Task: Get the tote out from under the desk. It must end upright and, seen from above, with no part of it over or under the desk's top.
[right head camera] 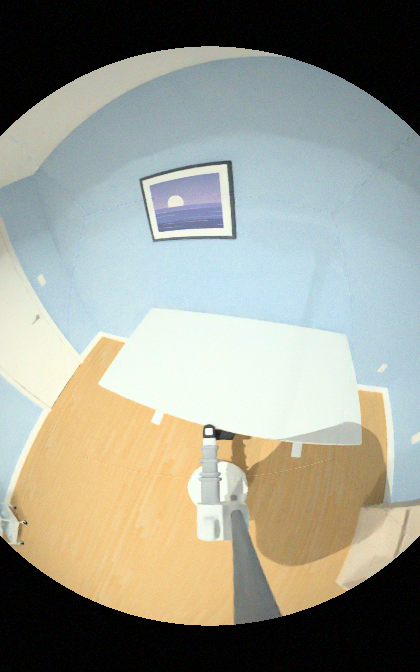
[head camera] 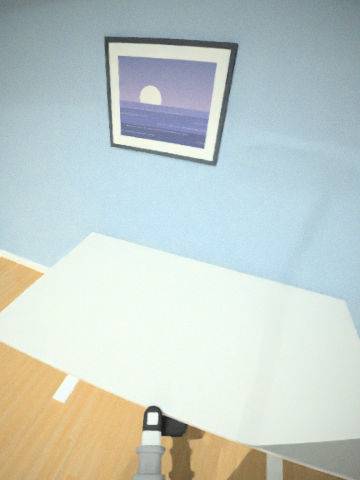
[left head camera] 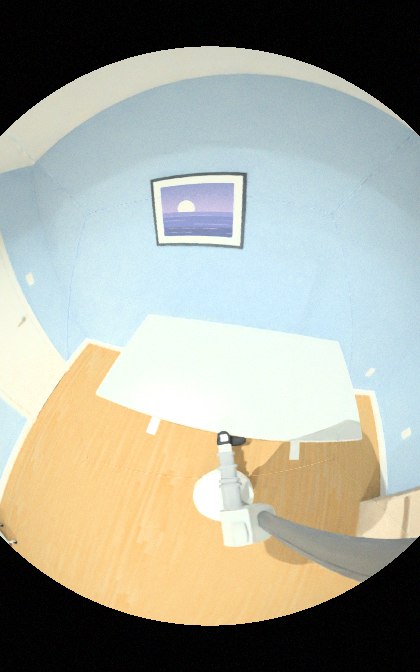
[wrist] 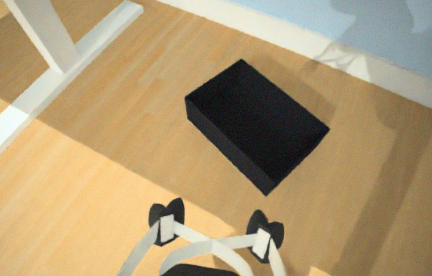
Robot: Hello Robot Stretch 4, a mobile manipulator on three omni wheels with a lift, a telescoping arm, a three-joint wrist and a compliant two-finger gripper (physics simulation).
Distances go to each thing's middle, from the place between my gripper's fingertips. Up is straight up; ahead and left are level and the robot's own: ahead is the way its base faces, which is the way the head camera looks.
Now: the black tote (wrist: pixel 261 130) 320 mm ahead of my hand, 50 mm to the right of it and 310 mm below it. The rest, counted from my hand: framed picture (head camera: pixel 168 97) 770 mm ahead, 130 mm to the left, 1120 mm above.
